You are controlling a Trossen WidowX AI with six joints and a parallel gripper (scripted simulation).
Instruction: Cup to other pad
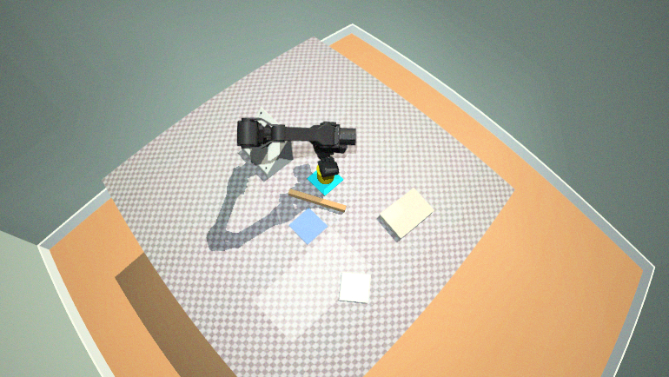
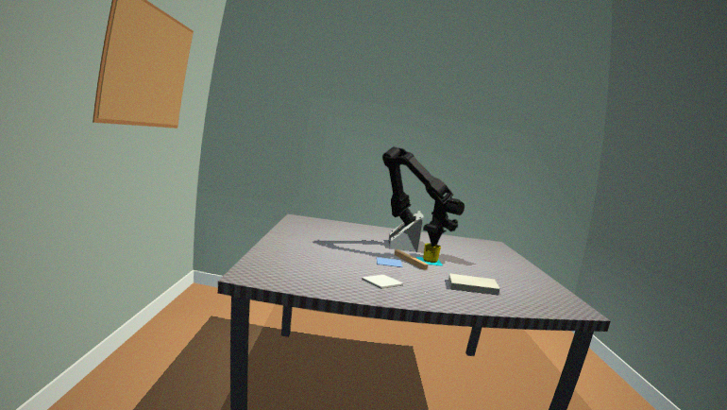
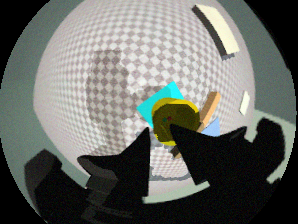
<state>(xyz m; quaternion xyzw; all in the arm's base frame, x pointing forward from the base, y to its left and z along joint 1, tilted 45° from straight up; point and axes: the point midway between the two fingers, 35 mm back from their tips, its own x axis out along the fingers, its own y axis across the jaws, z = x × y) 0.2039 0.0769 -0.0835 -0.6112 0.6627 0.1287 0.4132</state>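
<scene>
Right now the yellow cup is 20 mm ahead of my gripper tip, 10 mm to the right of it and 30 mm below it. Round my gripper tip: light blue pad: 140 mm ahead, 180 mm to the right, 70 mm below; then cyan pad: 30 mm ahead, 10 mm to the right, 70 mm below; then wooden bar: 90 mm ahead, 100 mm to the right, 60 mm below.
</scene>
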